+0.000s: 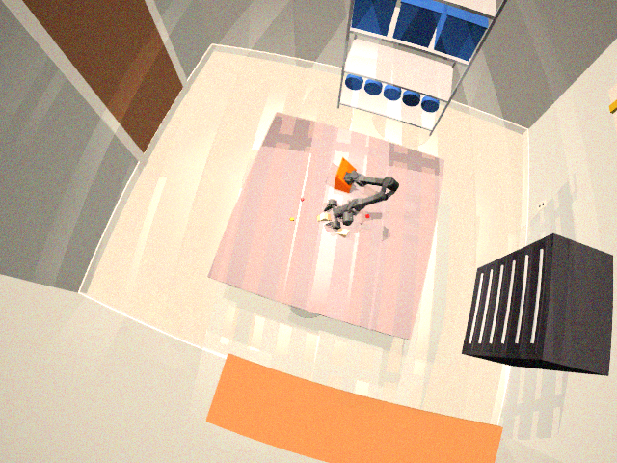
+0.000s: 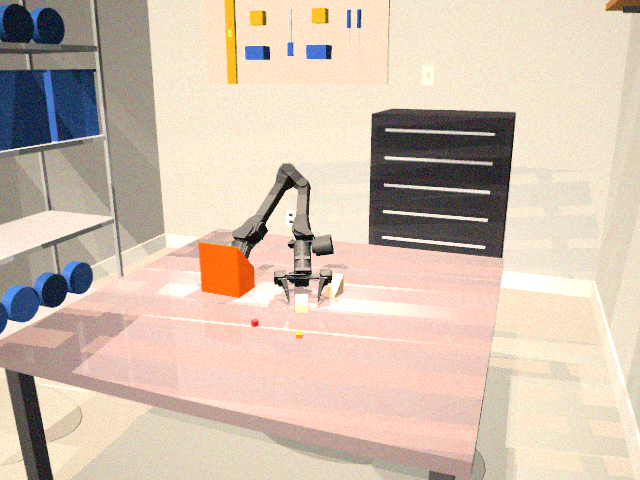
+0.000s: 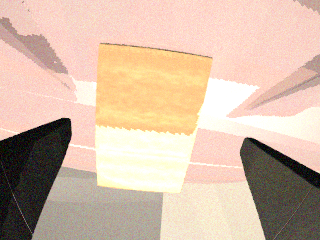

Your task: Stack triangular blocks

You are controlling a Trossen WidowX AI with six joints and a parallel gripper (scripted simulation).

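The tan triangular block is 10 mm behind my gripper tip and 10 mm to the right of it. Also, from my gripper tip: small yellow cube 90 mm ahead, 190 mm to the right, 10 mm below; then small red cube 60 mm behind, 180 mm to the right, 10 mm below.
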